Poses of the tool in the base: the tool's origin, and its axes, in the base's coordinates. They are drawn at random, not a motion.
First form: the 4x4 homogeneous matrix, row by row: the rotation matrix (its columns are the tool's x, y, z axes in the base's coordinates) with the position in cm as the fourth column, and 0 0 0 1 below. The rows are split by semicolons.
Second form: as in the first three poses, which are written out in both.
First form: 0.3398, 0.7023, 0.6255, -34.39; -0.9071, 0.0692, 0.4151, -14.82; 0.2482, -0.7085, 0.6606, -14.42; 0, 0, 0, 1
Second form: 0.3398, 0.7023, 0.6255, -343.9; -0.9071, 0.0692, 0.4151, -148.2; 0.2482, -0.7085, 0.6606, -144.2; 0, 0, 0, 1
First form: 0.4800, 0.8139, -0.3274, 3.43; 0.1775, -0.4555, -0.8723, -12.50; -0.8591, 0.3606, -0.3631, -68.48; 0, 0, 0, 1
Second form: 0.4800, 0.8139, -0.3274, 34.3; 0.1775, -0.4555, -0.8723, -125.0; -0.8591, 0.3606, -0.3631, -684.8; 0, 0, 0, 1
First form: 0.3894, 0.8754, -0.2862, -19.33; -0.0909, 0.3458, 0.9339, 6.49; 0.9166, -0.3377, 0.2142, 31.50; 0, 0, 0, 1
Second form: 0.3894, 0.8754, -0.2862, -193.3; -0.0909, 0.3458, 0.9339, 64.9; 0.9166, -0.3377, 0.2142, 315.0; 0, 0, 0, 1
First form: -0.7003, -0.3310, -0.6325, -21.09; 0.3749, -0.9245, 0.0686, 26.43; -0.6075, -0.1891, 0.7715, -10.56; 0, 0, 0, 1
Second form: -0.7003, -0.3310, -0.6325, -210.9; 0.3749, -0.9245, 0.0686, 264.3; -0.6075, -0.1891, 0.7715, -105.6; 0, 0, 0, 1
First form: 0.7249, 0.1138, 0.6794, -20.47; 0.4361, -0.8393, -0.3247, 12.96; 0.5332, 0.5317, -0.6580, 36.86; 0, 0, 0, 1
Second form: 0.7249, 0.1138, 0.6794, -204.7; 0.4361, -0.8393, -0.3247, 129.6; 0.5332, 0.5317, -0.6580, 368.6; 0, 0, 0, 1
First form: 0.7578, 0.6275, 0.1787, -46.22; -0.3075, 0.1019, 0.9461, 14.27; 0.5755, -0.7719, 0.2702, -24.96; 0, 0, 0, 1
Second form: 0.7578, 0.6275, 0.1787, -462.2; -0.3075, 0.1019, 0.9461, 142.7; 0.5755, -0.7719, 0.2702, -249.6; 0, 0, 0, 1
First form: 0.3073, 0.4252, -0.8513, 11.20; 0.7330, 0.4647, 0.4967, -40.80; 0.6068, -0.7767, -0.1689, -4.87; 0, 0, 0, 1
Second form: 0.3073, 0.4252, -0.8513, 112.0; 0.7330, 0.4647, 0.4967, -408.0; 0.6068, -0.7767, -0.1689, -48.7; 0, 0, 0, 1
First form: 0.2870, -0.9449, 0.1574, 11.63; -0.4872, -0.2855, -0.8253, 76.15; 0.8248, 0.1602, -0.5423, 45.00; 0, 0, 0, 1
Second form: 0.2870, -0.9449, 0.1574, 116.3; -0.4872, -0.2855, -0.8253, 761.5; 0.8248, 0.1602, -0.5423, 450.0; 0, 0, 0, 1
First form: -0.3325, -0.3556, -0.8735, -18.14; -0.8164, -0.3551, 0.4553, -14.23; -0.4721, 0.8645, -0.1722, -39.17; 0, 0, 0, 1
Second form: -0.3325, -0.3556, -0.8735, -181.4; -0.8164, -0.3551, 0.4553, -142.3; -0.4721, 0.8645, -0.1722, -391.7; 0, 0, 0, 1
